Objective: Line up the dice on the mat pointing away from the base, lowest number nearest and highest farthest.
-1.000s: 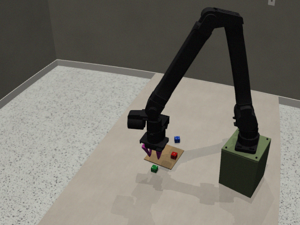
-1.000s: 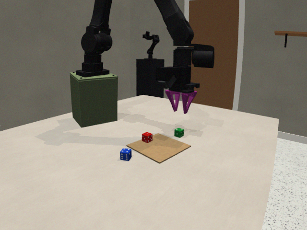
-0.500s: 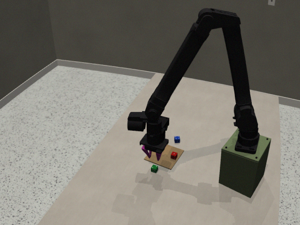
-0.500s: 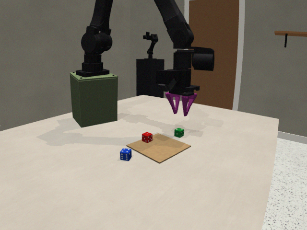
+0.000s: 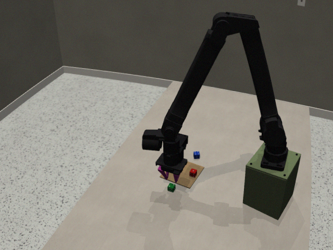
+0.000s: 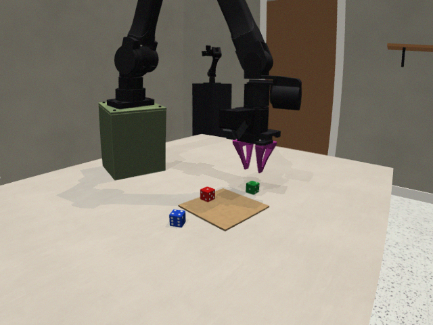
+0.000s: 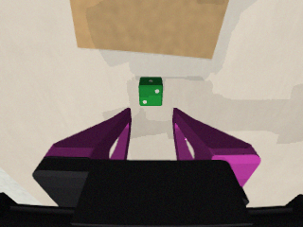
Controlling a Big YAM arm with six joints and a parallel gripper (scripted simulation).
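Right now my hand is 5 cm above the green die. The rest, counted from my hand: blue die: 1 cm behind, 23 cm to the right, 5 cm below; then tan mat: 11 cm to the right, 6 cm below; then red die: 4 cm behind, 11 cm to the right, 5 cm below.
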